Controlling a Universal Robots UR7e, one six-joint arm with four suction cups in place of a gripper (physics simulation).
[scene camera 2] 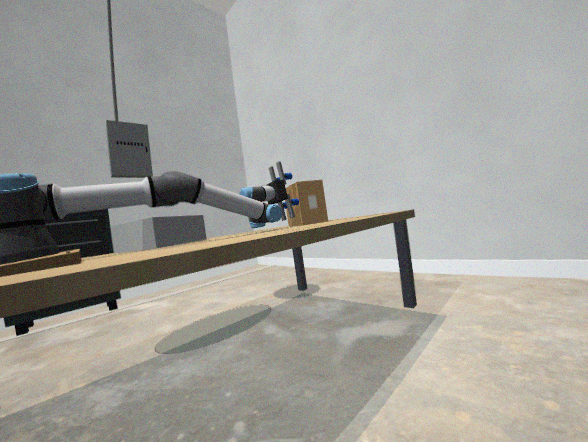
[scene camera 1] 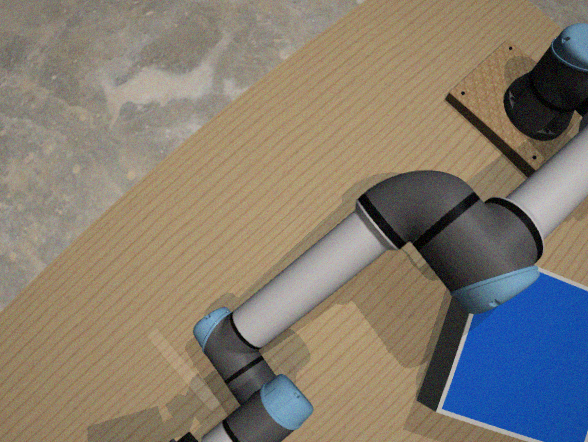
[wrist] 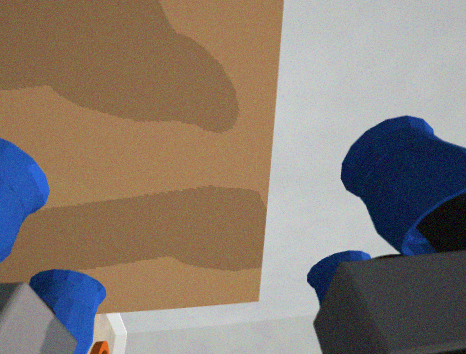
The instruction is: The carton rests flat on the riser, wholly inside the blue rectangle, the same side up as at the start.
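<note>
The brown carton (scene camera 2: 307,203) (scene camera 1: 485,89) stands upright on the wooden table (scene camera 1: 248,175) (scene camera 2: 354,224), near its far end. In the wrist view the carton's side face (wrist: 161,158) fills the left half. My suction gripper (scene camera 2: 286,189) is turned sideways against the carton's left side; I cannot tell if the cups touch it. It holds nothing. Blue suction cups (wrist: 382,175) show at the wrist view's edges. The riser (scene camera 1: 446,351) with the blue rectangle (scene camera 1: 485,373) lies at the lower right of the top view, partly under the arm's elbow (scene camera 1: 424,210).
The arm's forearm (scene camera 1: 310,276) stretches low across the table. A grey wall box (scene camera 2: 129,149) and a grey cabinet (scene camera 2: 178,230) stand behind the table. The table's edge runs diagonally, with concrete floor (scene camera 1: 161,66) beyond it.
</note>
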